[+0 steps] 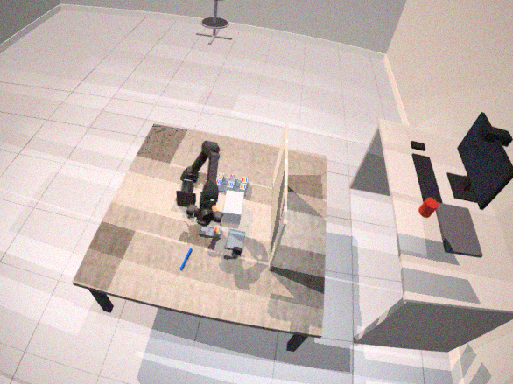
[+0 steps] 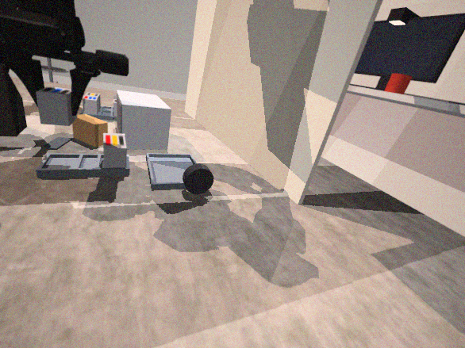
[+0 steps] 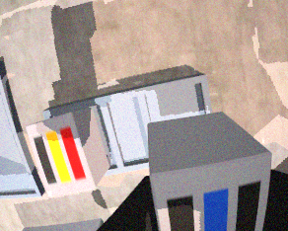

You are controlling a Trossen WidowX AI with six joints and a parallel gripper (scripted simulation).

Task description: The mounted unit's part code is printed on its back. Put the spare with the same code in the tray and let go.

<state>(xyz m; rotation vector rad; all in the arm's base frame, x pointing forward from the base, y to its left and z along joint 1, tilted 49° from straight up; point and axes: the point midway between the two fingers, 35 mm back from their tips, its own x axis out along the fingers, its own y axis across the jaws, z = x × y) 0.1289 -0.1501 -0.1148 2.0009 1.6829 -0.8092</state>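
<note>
My gripper tip is 180 mm short of the grey tray, 90 mm above it and 40 mm to the left of it. The rest, counted from my gripper tip: grey spare block 20 mm above; then slotted grey holder 90 mm below, 30 mm ahead; then brown box 130 mm to the left, 70 mm below, 40 mm ahead.
</note>
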